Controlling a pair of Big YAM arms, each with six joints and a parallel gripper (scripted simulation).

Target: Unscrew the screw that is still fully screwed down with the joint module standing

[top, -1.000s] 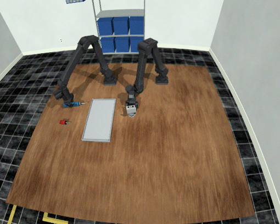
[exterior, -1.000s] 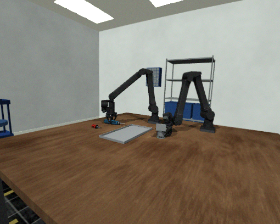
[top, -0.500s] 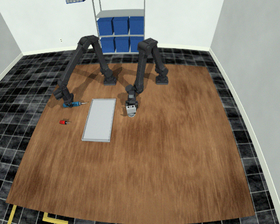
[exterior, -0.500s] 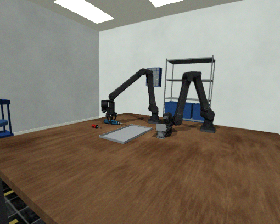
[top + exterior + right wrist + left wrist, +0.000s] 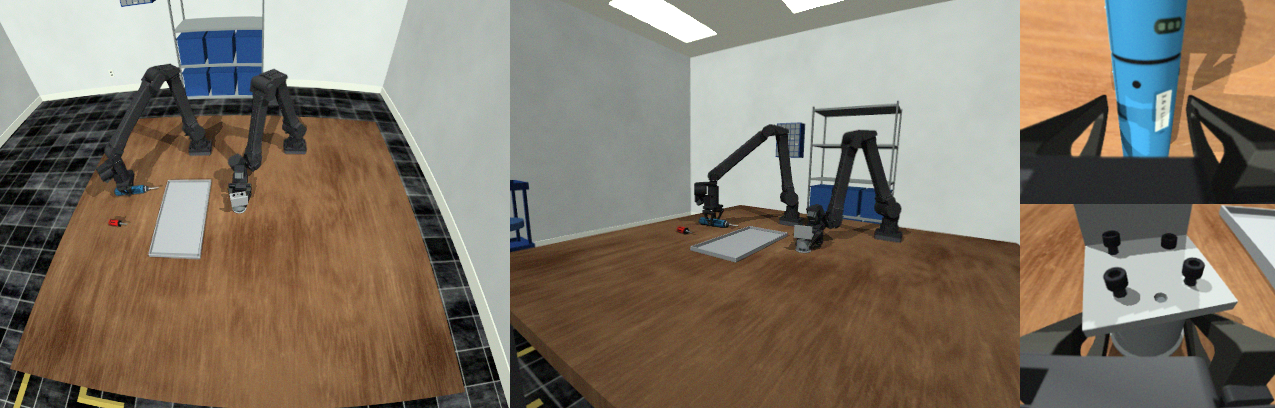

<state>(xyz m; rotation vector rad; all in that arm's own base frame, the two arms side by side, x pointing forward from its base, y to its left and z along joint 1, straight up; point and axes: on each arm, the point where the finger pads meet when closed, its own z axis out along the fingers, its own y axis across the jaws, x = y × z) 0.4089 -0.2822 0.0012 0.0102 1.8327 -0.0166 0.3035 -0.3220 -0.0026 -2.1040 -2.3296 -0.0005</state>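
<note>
Right now the grey bracket is 5 cm above my left hand. From my left hand the other things lie so: screw (2 cm behind, 1 cm to the left, 5 cm above); flat grey tray (5 cm ahead, 26 cm to the right, 2 cm below); small red-handled tool (9 cm ahead, 56 cm to the right, 1 cm below).
</note>
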